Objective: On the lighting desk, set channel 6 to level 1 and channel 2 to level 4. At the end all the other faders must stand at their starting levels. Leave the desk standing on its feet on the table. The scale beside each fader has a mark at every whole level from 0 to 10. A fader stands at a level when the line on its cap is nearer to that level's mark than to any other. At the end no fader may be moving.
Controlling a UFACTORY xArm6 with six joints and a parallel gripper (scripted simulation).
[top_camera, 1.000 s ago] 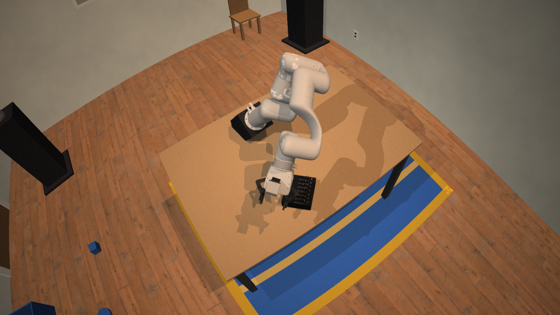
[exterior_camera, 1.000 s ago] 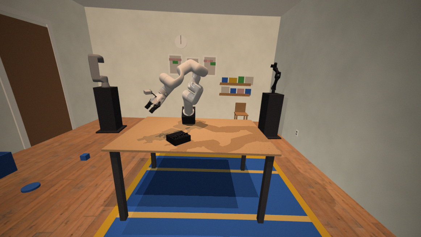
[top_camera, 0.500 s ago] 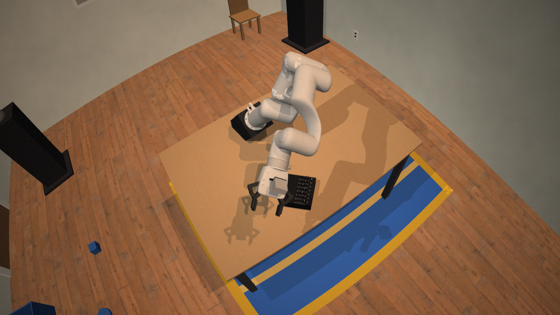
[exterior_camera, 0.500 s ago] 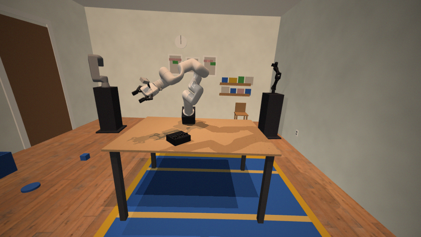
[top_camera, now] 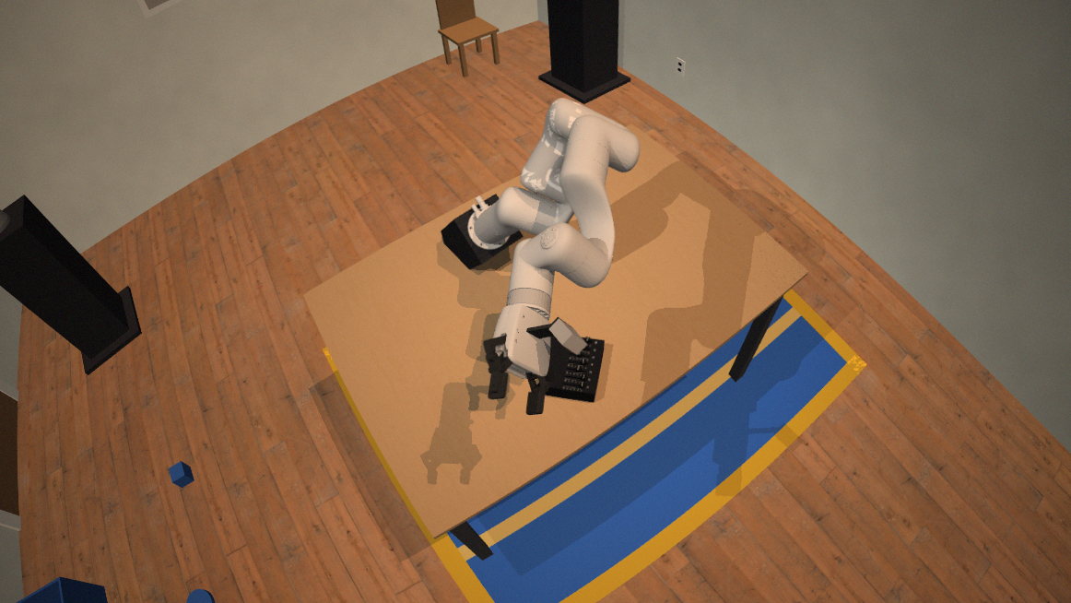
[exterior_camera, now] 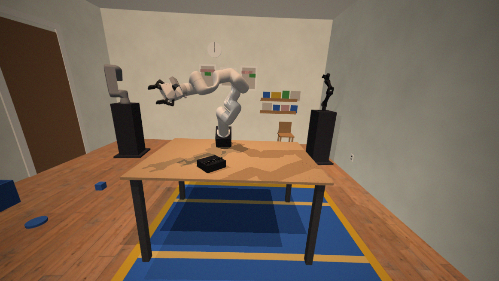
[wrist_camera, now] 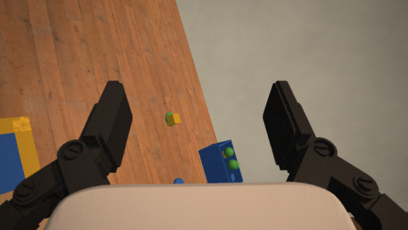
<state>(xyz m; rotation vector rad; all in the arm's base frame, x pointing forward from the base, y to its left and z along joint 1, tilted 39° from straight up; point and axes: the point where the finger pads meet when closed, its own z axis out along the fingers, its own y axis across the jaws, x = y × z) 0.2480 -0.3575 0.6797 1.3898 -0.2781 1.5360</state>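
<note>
Right now my hand is 46 cm above the channel 2 fader cap, 27 cm to the right of it and 13 cm past it. Round my hand: channel 6 fader cap (46 cm below, 34 cm to the left, 19 cm behind).
</note>
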